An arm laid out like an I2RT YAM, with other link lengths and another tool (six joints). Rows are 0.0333 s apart.
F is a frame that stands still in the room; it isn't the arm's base.
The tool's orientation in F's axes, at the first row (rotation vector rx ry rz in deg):
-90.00, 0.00, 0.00
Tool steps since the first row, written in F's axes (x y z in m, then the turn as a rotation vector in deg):
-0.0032, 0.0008, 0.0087, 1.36, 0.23, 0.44
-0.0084, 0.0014, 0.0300, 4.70, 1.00, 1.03
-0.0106, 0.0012, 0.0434, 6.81, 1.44, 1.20
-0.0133, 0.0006, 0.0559, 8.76, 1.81, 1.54
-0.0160, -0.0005, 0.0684, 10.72, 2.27, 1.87
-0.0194, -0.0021, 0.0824, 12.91, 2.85, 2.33
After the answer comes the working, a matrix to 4 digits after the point.
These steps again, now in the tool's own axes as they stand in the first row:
-0.0032, -0.0087, 0.0008, 1.36, -0.44, 0.23
-0.0084, -0.0300, 0.0014, 4.70, -1.03, 1.00
-0.0106, -0.0434, 0.0012, 6.81, -1.20, 1.44
-0.0133, -0.0559, 0.0006, 8.76, -1.54, 1.81
-0.0160, -0.0684, -0.0005, 10.72, -1.87, 2.27
-0.0194, -0.0824, -0.0021, 12.91, -2.33, 2.85

The tool's axes in the first row as the columns of a matrix, in F's axes (rounded; the answer above uses it unrounded):
1.0000, 0.0000, 0.0000
0.0000, 0.0000, 1.0000
0.0000, -1.0000, 0.0000

